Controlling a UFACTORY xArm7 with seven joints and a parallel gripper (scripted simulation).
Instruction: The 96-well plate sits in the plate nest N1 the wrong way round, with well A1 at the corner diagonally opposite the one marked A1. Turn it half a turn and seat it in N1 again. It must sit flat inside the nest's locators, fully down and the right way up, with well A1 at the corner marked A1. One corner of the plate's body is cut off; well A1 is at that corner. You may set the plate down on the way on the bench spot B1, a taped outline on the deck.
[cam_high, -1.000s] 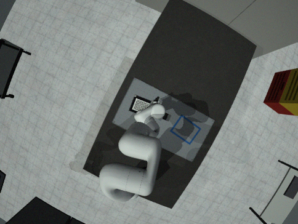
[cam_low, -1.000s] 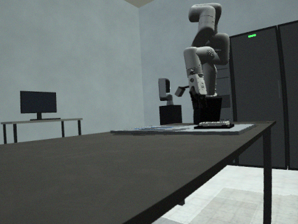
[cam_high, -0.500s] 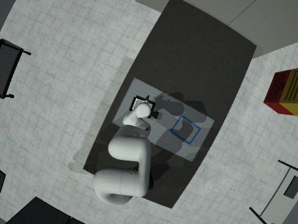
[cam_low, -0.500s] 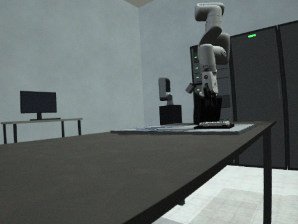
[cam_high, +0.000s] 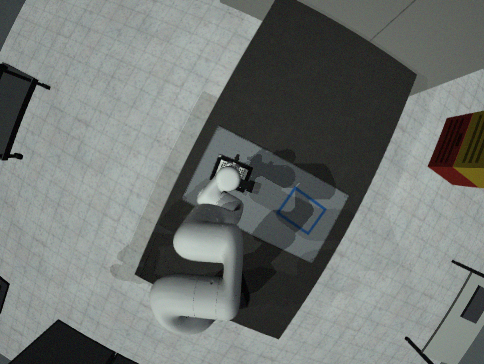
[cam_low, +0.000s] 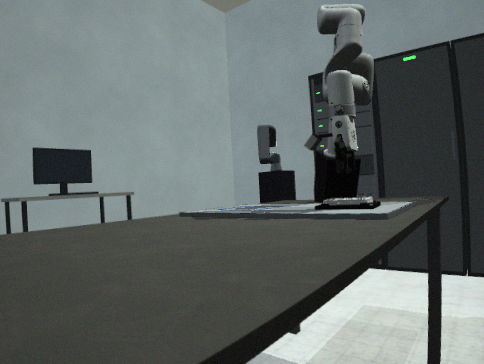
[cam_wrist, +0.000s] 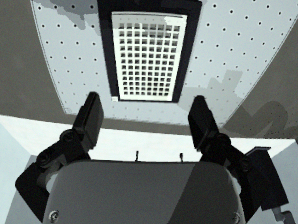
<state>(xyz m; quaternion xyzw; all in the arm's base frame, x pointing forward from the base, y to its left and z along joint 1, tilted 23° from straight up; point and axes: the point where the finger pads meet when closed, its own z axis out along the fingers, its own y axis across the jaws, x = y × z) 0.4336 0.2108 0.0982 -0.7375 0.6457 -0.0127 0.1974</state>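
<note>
Now: hand 9 cm above the white 96-well plate. From my hand the other things lie so: black plate nest N1: 10 cm below.
</note>
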